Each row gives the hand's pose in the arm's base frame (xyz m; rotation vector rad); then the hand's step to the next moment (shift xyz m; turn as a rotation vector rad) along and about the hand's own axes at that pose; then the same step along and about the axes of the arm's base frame.
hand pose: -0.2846 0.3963 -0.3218 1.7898 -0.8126 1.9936
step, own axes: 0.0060 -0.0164 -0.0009 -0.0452 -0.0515 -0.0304
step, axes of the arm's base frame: 0.0082 0.0126 0.0089 0.0136 0.0643 -0.0360
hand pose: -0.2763 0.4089 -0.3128 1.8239 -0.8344 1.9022
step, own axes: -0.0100 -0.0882 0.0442 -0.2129 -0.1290 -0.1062
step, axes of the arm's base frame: 0.0910 0.0393 0.0033 0.0201 0.1935 -0.1882
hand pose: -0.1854 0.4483 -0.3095 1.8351 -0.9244 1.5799
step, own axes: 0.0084 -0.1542 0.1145 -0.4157 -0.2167 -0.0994
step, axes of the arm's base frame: 0.1921 0.0054 -0.0055 0.0778 0.2726 -0.3864
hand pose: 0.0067 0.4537 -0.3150 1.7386 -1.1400 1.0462
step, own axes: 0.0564 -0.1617 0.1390 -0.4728 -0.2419 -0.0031
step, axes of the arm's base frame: 0.1962 -0.0979 -0.0238 0.1073 0.2082 -0.4766
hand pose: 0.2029 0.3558 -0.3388 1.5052 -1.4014 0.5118
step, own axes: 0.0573 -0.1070 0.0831 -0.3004 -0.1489 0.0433
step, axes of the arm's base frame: 0.0874 -0.1151 -0.0275 0.0500 0.0946 -0.3207
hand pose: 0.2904 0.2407 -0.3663 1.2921 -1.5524 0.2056
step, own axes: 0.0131 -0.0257 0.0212 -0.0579 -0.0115 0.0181
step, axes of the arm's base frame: 0.0097 -0.0328 -0.0107 -0.0098 0.0185 -0.0581
